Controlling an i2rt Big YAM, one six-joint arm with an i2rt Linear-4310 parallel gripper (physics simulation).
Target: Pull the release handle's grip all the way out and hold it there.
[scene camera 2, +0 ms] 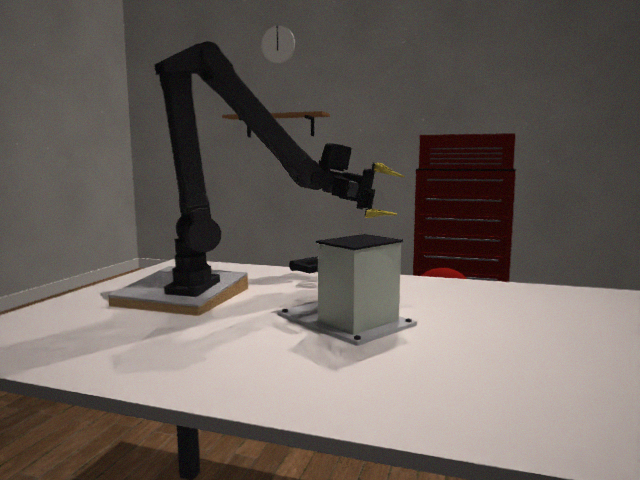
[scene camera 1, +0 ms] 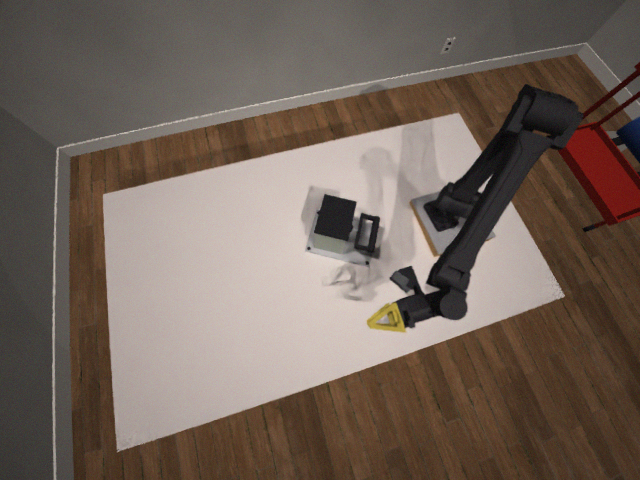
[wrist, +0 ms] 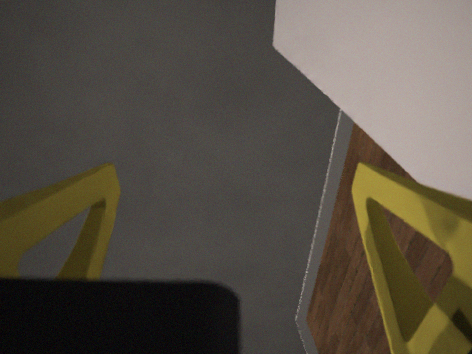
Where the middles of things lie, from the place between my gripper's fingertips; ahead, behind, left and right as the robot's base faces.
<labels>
My gripper is now 300 mm to the left of the grey base plate (scene camera 2: 307,315), 230 mm above it and 80 mm past it.
</labels>
